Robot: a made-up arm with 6 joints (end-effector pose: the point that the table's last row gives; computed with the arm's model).
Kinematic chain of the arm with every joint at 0, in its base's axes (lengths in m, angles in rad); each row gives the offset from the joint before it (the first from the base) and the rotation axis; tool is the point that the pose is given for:
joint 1: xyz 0 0 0.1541 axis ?
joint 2: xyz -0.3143 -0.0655 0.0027 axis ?
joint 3: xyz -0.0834 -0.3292 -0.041 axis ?
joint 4: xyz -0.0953 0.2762 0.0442 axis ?
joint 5: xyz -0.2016 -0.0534 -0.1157 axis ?
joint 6: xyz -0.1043 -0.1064 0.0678 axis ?
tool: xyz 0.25 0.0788 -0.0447
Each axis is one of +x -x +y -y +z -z.
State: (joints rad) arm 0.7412 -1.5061 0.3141 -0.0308 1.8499 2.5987
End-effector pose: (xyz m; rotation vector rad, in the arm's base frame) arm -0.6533 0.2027 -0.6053 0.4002 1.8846 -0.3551
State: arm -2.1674 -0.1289 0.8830 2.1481 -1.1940 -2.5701
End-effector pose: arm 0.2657 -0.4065 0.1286 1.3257 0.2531 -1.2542
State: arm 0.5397 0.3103 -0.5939 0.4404 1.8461 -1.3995
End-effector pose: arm -0.7134 0.0329 -0.2133 -1.5020 -0.9835 1.6911
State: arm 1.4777 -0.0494 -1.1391 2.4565 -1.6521 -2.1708
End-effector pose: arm 0.4619 -0.0828 -0.2146 1.4537 0.0323 0.4653
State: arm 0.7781 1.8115 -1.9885 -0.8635 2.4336 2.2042
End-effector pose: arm 0.1138 0.2595 -0.2077 0.0708 -0.4811 0.4808
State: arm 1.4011 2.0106 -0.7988 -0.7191 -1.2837 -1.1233
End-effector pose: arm -0.1895 0.2435 -0.5340 1.1306 2.4421 1.1650
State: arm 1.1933 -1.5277 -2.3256 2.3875 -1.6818 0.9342
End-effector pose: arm 0.0804 -0.1124 -0.3481 0.5183 -1.0135 -0.5747
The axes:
joint 1: -y
joint 2: -x
joint 3: -y
joint 4: +z
joint 5: -x
joint 6: +y

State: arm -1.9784 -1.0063 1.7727 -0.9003 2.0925 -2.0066
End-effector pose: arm 0.2963 0.2581 0.2105 -1.4439 0.5662 0.6616
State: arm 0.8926 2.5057 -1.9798 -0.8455 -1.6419 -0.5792
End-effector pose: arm -0.1273 0.2190 -0.2282 1.2285 1.8037 1.8225
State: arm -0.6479 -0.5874 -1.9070 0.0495 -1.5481 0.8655
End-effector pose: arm -0.1796 -0.1773 0.5844 -1.4605 -1.8741 0.8072
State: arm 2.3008 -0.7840 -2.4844 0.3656 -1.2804 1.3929
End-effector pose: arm -0.0482 -0.3409 -0.0977 0.1682 2.0525 0.9892
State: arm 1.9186 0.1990 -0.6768 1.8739 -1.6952 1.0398
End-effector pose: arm 0.1433 -0.3584 -0.3881 -0.5531 1.3574 1.4395
